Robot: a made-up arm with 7 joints. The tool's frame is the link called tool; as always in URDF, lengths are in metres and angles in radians.
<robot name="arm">
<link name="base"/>
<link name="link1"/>
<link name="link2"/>
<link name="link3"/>
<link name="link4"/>
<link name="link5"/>
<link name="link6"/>
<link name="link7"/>
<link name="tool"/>
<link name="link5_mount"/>
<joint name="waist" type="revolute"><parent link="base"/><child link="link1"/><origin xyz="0.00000 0.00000 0.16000"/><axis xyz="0 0 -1"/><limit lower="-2.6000" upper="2.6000"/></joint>
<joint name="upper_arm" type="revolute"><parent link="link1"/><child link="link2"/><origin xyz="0.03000 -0.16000 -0.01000"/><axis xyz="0 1 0"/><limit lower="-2.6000" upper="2.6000"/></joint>
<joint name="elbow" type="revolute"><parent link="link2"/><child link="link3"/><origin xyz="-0.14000 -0.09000 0.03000"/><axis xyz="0 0 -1"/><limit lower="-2.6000" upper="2.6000"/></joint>
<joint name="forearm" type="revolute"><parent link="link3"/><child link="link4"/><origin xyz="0.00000 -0.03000 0.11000"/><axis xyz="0 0 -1"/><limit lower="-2.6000" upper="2.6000"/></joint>
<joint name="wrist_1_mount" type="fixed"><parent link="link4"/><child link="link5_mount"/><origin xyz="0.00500 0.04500 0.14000"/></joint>
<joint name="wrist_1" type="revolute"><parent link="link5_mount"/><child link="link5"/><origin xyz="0.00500 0.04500 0.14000"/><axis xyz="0 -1 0"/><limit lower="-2.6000" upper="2.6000"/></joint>
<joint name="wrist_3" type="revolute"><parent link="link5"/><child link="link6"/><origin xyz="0.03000 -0.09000 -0.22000"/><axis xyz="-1 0 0"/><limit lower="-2.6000" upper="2.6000"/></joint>
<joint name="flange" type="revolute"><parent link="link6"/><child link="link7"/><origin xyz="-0.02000 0.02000 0.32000"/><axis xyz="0 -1 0"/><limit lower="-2.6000" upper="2.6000"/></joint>
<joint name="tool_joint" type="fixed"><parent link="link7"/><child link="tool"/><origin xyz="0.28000 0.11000 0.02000"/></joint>
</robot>
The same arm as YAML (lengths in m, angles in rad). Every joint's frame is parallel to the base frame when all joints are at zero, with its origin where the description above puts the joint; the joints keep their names.
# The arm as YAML. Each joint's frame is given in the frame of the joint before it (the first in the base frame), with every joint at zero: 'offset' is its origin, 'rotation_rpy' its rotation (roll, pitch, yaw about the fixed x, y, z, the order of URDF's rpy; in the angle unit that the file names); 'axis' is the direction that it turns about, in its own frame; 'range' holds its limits. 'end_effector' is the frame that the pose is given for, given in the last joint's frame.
length_unit: m
angle_unit: rad
chain:
  - id: waist
    offset: [0.0, 0.0, 0.16]
    rotation_rpy: [0.0, 0.0, 0.0]
    axis: [0.0, 0.0, -1.0]
    range: [-2.6, 2.6]
  - id: upper_arm
    offset: [0.03, -0.16, -0.01]
    rotation_rpy: [0.0, 0.0, 0.0]
    axis: [0.0, 1.0, 0.0]
    range: [-2.6, 2.6]
  - id: elbow
    offset: [-0.14, -0.09, 0.03]
    rotation_rpy: [0.0, 0.0, 0.0]
    axis: [0.0, 0.0, -1.0]
    range: [-2.6, 2.6]
  - id: forearm
    offset: [0.0, -0.03, 0.11]
    rotation_rpy: [0.0, 0.0, 0.0]
    axis: [0.0, 0.0, -1.0]
    range: [-2.6, 2.6]
  - id: wrist_1
    offset: [0.01, 0.09, 0.28]
    rotation_rpy: [0.0, 0.0, 0.0]
    axis: [0.0, -1.0, 0.0]
    range: [-2.6, 2.6]
  - id: wrist_3
    offset: [0.03, -0.09, -0.22]
    rotation_rpy: [0.0, 0.0, 0.0]
    axis: [-1.0, 0.0, 0.0]
    range: [-2.6, 2.6]
  - id: flange
    offset: [-0.02, 0.02, 0.32]
    rotation_rpy: [0.0, 0.0, 0.0]
    axis: [0.0, -1.0, 0.0]
    range: [-2.6, 2.6]
end_effector:
  offset: [0.28, 0.11, 0.02]
  rotation_rpy: [0.0, 0.0, 0.0]

